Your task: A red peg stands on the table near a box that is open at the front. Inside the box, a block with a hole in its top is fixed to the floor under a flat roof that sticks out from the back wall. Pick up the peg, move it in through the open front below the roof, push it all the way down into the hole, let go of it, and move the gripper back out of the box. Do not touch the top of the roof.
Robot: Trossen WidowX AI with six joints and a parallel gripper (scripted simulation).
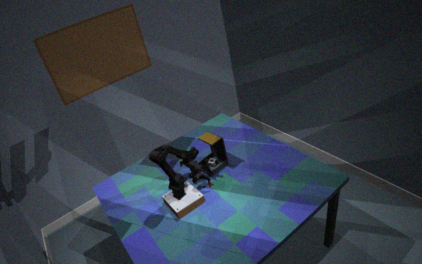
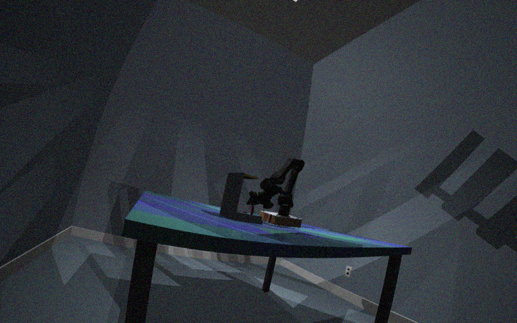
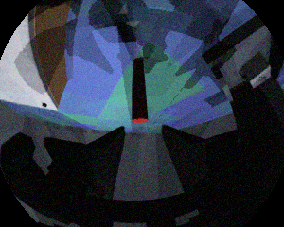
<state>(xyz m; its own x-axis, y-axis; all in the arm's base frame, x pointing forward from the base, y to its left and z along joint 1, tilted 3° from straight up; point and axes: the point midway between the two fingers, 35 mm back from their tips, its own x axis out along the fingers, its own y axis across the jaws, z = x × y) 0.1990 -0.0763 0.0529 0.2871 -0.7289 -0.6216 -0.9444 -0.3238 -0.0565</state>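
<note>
My gripper tip is 10 mm past the red peg, 20 mm to the right of it and 40 mm above it. Also, from my gripper tip: orange roof: 180 mm ahead, 150 mm to the left, 140 mm above.
</note>
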